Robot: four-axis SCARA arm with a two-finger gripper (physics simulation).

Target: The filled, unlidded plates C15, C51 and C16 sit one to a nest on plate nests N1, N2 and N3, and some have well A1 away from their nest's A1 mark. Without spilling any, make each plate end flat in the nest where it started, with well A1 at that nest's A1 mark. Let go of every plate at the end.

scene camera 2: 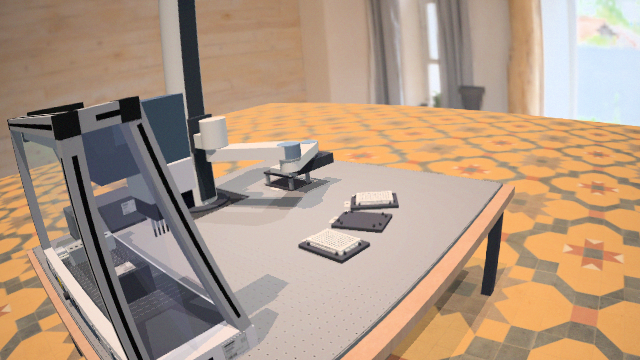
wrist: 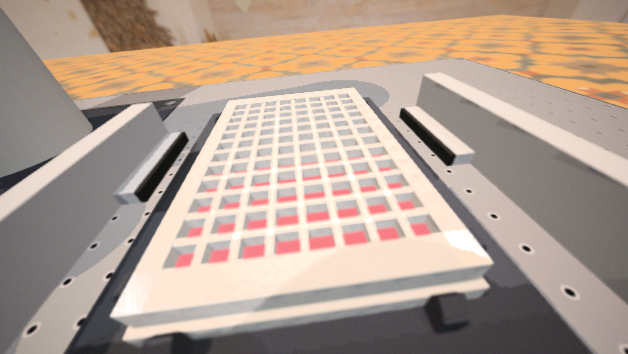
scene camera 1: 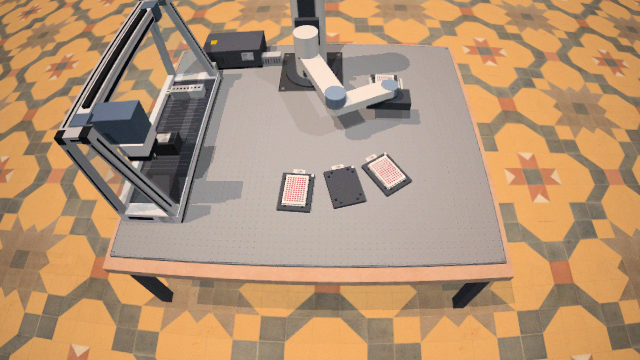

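My gripper is open around a white plate with red-filled wells. A gap shows between each pad and the plate's long sides. This plate lies flat on a dark base at the back right, mostly hidden by the arm in the scene views. Of the three front nests, the left nest holds a filled plate, and the right nest holds another filled plate. The middle nest bears no plate. Names and well A1 are unreadable.
A framed machine with a blue-grey head stands along the left side of the table. A black box stands behind it, near the arm's column. The arm's forearm reaches right over the back of the table.
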